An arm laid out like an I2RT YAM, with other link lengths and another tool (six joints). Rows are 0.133 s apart.
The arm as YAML. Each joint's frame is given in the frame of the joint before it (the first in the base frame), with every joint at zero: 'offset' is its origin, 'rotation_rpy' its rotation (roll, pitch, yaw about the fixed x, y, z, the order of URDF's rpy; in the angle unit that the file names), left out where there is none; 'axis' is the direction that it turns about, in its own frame. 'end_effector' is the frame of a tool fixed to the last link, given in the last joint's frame.
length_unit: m
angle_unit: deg
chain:
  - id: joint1
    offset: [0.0, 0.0, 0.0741]
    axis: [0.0, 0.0, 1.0]
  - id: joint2
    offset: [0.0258, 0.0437, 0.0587]
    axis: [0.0, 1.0, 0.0]
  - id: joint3
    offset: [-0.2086, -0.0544, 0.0]
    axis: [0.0, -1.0, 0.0]
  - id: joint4
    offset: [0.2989, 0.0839, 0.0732]
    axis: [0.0, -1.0, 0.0]
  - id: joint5
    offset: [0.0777, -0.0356, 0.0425]
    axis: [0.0, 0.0, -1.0]
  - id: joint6
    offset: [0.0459, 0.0, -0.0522]
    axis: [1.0, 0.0, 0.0]
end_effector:
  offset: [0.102, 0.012, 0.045]
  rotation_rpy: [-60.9, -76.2, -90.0]
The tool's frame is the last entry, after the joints.
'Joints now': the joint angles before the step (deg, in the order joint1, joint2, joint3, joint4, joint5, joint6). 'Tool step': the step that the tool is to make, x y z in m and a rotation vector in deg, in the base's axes. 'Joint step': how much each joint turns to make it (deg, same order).
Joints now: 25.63, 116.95, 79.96, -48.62, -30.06, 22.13
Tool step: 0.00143, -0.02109, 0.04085, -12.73, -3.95, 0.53
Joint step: 1.57, -4.51, 4.94, -11.47, 13.20, 0.28
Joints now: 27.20, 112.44, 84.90, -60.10, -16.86, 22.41
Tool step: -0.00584, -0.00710, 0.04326, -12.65, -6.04, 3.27
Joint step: 4.20, -2.59, 5.95, -9.40, 14.01, 0.44
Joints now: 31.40, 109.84, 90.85, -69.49, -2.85, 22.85
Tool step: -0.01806, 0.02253, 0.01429, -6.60, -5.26, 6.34
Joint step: 6.47, -0.58, 1.60, -1.60, 8.42, -0.15
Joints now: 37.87, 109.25, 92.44, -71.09, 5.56, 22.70
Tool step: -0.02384, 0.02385, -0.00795, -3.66, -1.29, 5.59
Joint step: 5.48, 1.29, 0.01, -0.09, 3.61, -0.20
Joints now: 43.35, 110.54, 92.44, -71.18, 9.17, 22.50
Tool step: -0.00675, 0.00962, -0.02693, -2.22, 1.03, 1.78
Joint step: 1.77, 3.93, 0.09, 1.56, 0.87, 0.00
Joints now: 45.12, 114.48, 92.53, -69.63, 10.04, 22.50
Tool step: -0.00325, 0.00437, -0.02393, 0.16, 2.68, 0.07
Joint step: 0.02, 3.25, 0.06, 1.43, -2.01, -0.13
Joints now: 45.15, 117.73, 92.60, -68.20, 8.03, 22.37
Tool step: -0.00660, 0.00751, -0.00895, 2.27, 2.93, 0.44
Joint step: 0.02, 1.06, 0.00, 0.67, -3.65, -0.65
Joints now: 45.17, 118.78, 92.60, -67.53, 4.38, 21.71
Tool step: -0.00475, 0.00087, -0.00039, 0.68, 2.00, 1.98
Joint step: -0.31, 0.00, 0.08, -0.87, -1.73, -2.42
